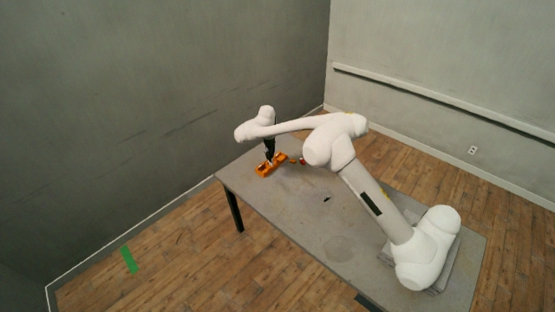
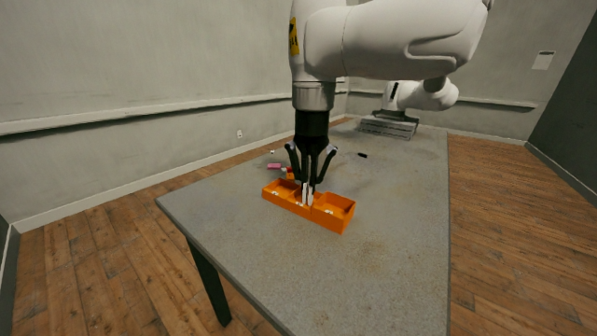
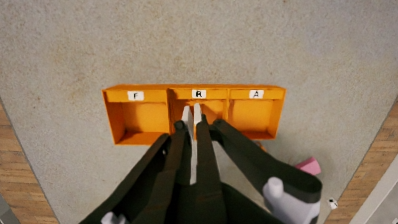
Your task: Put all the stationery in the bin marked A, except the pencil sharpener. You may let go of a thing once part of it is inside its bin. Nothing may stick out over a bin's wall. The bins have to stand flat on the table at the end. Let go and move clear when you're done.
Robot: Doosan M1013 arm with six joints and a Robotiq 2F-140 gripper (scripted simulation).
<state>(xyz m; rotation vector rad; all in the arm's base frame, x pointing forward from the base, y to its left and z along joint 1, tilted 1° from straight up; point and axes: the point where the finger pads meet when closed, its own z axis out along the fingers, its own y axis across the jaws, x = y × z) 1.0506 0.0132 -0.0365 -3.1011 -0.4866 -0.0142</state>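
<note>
My gripper is now 1 cm to the left of the bin and 3 cm above it. The rest, counted from my hand: pink eraser 13 cm behind, 24 cm to the right, 4 cm below; small red object 13 cm behind, 18 cm to the right, 4 cm below; small orange-yellow block 8 cm behind, 12 cm to the right, 4 cm below.
</note>
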